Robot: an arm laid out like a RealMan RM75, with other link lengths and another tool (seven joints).
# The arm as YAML. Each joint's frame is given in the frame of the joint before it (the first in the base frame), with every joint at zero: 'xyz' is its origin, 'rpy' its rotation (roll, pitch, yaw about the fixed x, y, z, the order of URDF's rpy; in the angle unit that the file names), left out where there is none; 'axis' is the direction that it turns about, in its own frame. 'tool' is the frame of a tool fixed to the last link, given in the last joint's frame.
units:
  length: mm
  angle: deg
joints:
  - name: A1
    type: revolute
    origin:
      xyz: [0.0, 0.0, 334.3]
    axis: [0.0, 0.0, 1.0]
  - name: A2
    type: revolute
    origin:
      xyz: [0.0, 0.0, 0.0]
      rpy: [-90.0, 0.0, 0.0]
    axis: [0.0, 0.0, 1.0]
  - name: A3
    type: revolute
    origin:
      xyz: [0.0, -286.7, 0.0]
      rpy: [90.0, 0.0, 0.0]
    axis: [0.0, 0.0, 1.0]
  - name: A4
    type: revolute
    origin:
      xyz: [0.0, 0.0, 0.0]
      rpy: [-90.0, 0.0, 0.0]
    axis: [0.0, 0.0, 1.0]
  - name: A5
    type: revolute
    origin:
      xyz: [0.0, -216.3, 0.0]
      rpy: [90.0, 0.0, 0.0]
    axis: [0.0, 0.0, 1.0]
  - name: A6
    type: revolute
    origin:
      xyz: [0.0, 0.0, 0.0]
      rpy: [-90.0, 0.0, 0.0]
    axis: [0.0, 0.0, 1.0]
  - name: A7
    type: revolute
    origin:
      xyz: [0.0, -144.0, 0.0]
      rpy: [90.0, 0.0, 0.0]
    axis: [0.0, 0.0, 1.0]
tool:
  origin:
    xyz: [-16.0, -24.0, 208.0]
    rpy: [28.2, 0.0, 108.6]
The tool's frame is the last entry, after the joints.
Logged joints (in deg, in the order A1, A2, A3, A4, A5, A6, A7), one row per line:
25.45, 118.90, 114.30, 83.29, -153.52, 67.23, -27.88
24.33, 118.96, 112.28, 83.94, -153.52, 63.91, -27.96
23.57, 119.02, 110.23, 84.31, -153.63, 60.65, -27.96
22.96, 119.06, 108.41, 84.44, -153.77, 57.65, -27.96
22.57, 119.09, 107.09, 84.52, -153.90, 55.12, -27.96
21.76, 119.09, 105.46, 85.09, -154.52, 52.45, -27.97
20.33, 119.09, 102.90, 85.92, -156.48, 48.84, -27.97
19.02, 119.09, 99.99, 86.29, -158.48, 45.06, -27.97
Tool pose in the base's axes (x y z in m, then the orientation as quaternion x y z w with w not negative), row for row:
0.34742, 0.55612, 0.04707, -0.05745, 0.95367, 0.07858, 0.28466
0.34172, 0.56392, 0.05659, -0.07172, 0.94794, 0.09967, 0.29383
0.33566, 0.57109, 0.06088, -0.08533, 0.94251, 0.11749, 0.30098
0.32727, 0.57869, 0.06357, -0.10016, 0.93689, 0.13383, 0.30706
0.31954, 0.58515, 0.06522, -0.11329, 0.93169, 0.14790, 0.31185
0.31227, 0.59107, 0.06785, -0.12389, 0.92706, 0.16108, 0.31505
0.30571, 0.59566, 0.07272, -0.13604, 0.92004, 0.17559, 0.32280
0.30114, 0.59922, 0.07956, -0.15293, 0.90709, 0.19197, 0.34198
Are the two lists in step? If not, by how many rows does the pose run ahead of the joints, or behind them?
The pose runs 1 row behind the joints: the pose in row i belongs to the joints in row i - 1.
